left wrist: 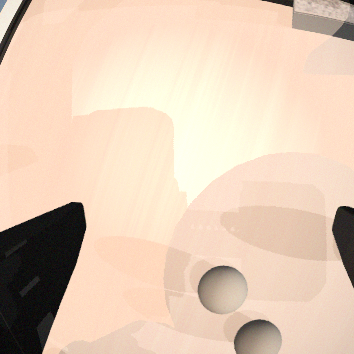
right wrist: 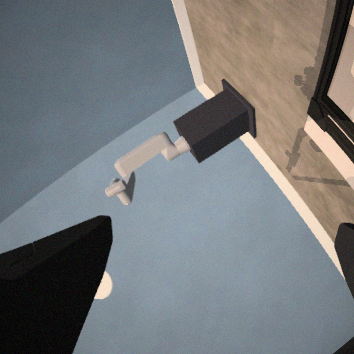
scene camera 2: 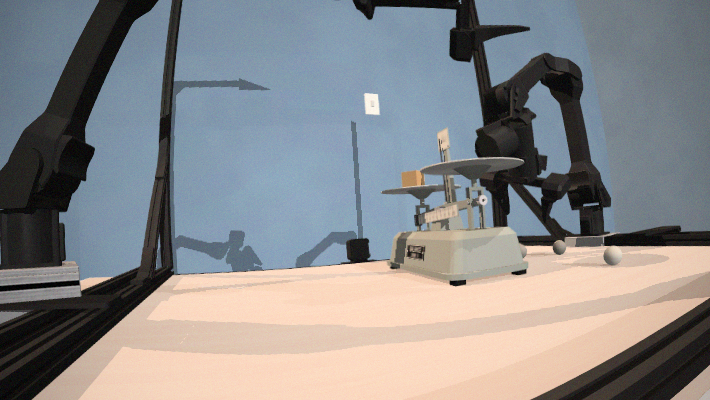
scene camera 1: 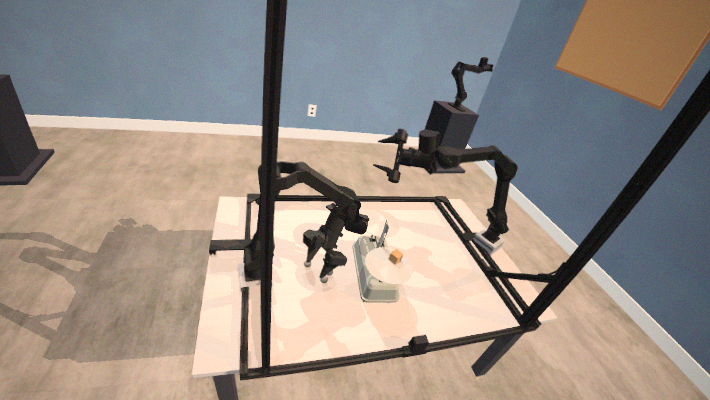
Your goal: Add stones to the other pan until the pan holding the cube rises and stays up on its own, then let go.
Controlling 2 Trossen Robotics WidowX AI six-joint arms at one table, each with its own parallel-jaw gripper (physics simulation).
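Where they show: left gripper, fingertip midpoint: (left wrist: 215, 218) (scene camera 2: 526, 218) (scene camera 1: 314, 270); right gripper, fingertip midpoint: (right wrist: 230, 233) (scene camera 1: 375, 153); left arm's base, origin of the base link: (scene camera 2: 592, 235) (scene camera 1: 254, 272); right arm's base, origin of the base link: (scene camera 2: 32, 265) (scene camera 1: 490, 236).
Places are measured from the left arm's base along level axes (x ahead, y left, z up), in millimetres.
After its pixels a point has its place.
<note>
The balance (scene camera 1: 380, 294) @(z 17, x 372, y -181 mm) (scene camera 2: 482, 250) @(z 20, x 457, y 65 mm) stands on the table. An orange cube (scene camera 1: 395, 257) @(z 149, x 405, y -147 mm) (scene camera 2: 412, 178) @(z 139, x 427, y -122 mm) lies on its lower pan (scene camera 2: 391, 191) @(z 121, x 445, y -165 mm). The other pan (scene camera 2: 472, 166) @(z 131, x 453, y 53 mm) stands higher; no stone shows on it in scene camera 2. Round grey stones lie on the table: one stone (scene camera 2: 559, 247) @(z -6, x 192, y 22 mm), another stone (scene camera 2: 612, 255) @(z -6, x 305, y 183 mm), and a third stone (scene camera 2: 523, 251) @(z -7, x 251, y -23 mm) partly hidden behind the balance. The left wrist view shows a stone (left wrist: 222, 290) @(z 6, x 215, y -63 mm) and another stone (left wrist: 257, 340) @(z 4, x 239, y -37 mm). My left gripper (scene camera 1: 316, 271) @(z 53, x 175, y -69 mm) (left wrist: 215, 218) @(z 53, x 175, y -69 mm) is open and empty, low over the stones. My right gripper (scene camera 1: 377, 153) @(z 326, x 445, y 196 mm) (right wrist: 230, 233) @(z 326, x 445, y 196 mm) is open and empty, high up.
A black frame (scene camera 1: 325, 364) @(z -27, x 143, y -331 mm) runs around the table (scene camera 1: 220, 320) @(z -22, x -114, y -140 mm), with an upright post (scene camera 1: 270, 150) @(z 610, x -10, y -317 mm) in front of my left arm. A small black box (scene camera 1: 418, 344) @(z 28, x 402, y -376 mm) (scene camera 2: 358, 249) @(z 10, x 422, y -352 mm) sits on the frame. Another robot arm stands on a dark pedestal (scene camera 1: 450, 122) (right wrist: 215, 125) beyond the table.
</note>
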